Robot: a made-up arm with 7 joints.
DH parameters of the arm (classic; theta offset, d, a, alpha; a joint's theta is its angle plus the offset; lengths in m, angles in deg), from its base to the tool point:
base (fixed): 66.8 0 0.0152 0
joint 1: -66.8 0.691 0.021 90
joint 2: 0 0.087 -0.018 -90
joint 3: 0 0.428 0.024 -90
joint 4: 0 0.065 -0.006 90
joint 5: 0 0.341 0.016 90
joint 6: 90 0.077 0.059 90
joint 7: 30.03 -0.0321 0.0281 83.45
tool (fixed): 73.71 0.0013 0 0
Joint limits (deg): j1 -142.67..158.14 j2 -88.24..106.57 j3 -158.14..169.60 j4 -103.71..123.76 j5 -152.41..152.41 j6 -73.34..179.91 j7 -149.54..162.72
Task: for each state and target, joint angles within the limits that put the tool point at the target. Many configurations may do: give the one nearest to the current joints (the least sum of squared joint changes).
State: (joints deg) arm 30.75 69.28 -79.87 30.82 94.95 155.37 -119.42
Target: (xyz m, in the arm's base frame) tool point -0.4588 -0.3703 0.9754
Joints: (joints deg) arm 11.64 75.51 -72.11 40.85 94.34 154.27 -114.69
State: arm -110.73 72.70 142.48 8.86 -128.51 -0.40 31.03
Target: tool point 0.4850 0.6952 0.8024
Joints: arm -130.92 67.37 133.78 26.46 -129.91 4.72 33.35
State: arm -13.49 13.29 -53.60 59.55 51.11 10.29 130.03
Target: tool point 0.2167 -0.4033 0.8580
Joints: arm -17.02 -18.15 -45.33 108.26 60.85 7.08 127.22
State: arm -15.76 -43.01 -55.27 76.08 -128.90 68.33 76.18
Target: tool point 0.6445 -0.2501 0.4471
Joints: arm -5.33 -82.82 -46.54 69.02 -128.65 62.09 73.79
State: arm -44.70 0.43 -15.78 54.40 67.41 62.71 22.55
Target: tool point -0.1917 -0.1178 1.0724
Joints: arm -68.12 40.16 -23.18 104.55 76.20 78.65 25.63
